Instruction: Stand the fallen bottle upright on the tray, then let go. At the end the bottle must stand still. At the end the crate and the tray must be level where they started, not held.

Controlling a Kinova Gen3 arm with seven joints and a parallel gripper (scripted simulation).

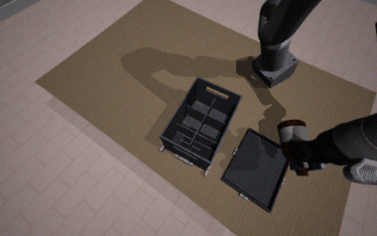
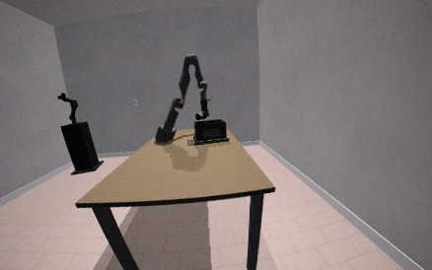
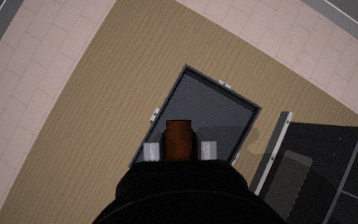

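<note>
Right now my hand is 5 cm past the brown bottle, 1 cm to the left of it and 1 cm above it. From my hand the other things lie so: dark flat tray (19 cm below, 4 cm to the right, 1 cm behind); then dark crate (30 cm to the right, 12 cm below, 8 cm behind).
</note>
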